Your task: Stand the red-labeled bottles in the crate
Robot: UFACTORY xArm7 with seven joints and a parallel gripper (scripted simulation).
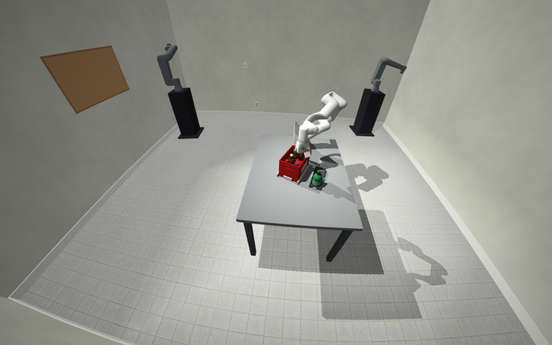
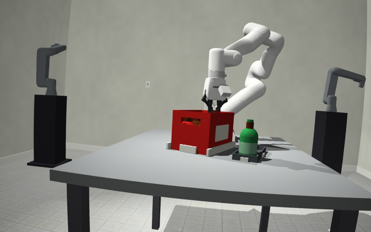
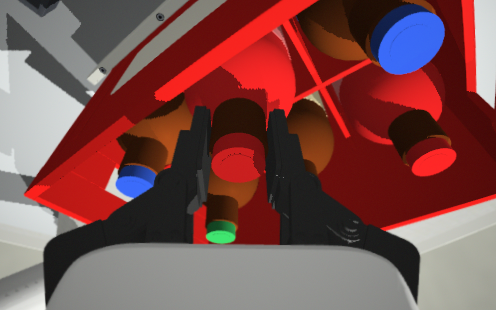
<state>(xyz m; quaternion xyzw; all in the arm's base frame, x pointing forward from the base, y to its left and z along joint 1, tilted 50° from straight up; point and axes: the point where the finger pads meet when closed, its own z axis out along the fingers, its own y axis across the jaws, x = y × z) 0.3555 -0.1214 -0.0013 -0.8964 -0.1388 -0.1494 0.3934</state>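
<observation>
The red-labeled bottle lies 7 cm below my hand. The rest, counted from my hand: brown bottle: 9 cm below, 7 cm to the right, 5 cm behind; then red crate: 9 cm below, 4 cm to the right, 2 cm behind; then green bottle: 17 cm ahead, 13 cm to the left, 9 cm below.
</observation>
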